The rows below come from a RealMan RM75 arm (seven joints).
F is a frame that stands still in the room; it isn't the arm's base.
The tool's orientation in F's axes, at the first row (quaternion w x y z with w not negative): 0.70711, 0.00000, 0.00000, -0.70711
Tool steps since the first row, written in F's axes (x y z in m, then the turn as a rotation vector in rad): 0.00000, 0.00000, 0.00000, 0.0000, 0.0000, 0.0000; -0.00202, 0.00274, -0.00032, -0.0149, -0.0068, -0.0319; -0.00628, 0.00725, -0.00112, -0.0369, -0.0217, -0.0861; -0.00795, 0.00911, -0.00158, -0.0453, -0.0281, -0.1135; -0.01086, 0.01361, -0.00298, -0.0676, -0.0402, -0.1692; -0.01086, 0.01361, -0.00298, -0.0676, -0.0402, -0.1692; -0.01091, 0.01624, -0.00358, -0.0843, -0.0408, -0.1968; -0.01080, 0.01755, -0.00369, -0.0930, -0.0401, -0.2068; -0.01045, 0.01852, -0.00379, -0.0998, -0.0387, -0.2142; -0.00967, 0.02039, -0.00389, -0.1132, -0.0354, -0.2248; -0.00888, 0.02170, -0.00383, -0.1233, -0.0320, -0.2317; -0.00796, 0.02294, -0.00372, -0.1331, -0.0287, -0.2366; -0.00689, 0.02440, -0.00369, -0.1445, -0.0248, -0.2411
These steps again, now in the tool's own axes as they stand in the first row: 0.00000, 0.00000, 0.00000, 0.0000, 0.0000, 0.0000; -0.00274, -0.00202, -0.00032, 0.0068, -0.0149, -0.0319; -0.00725, -0.00628, -0.00112, 0.0217, -0.0369, -0.0861; -0.00911, -0.00795, -0.00158, 0.0281, -0.0453, -0.1135; -0.01361, -0.01086, -0.00298, 0.0402, -0.0676, -0.1692; -0.01361, -0.01086, -0.00298, 0.0402, -0.0676, -0.1692; -0.01624, -0.01091, -0.00358, 0.0408, -0.0843, -0.1968; -0.01755, -0.01080, -0.00369, 0.0401, -0.0930, -0.2068; -0.01852, -0.01045, -0.00379, 0.0387, -0.0998, -0.2142; -0.02039, -0.00967, -0.00389, 0.0354, -0.1132, -0.2248; -0.02170, -0.00888, -0.00383, 0.0320, -0.1233, -0.2317; -0.02294, -0.00796, -0.00372, 0.0287, -0.1331, -0.2366; -0.02440, -0.00689, -0.00369, 0.0248, -0.1445, -0.2411
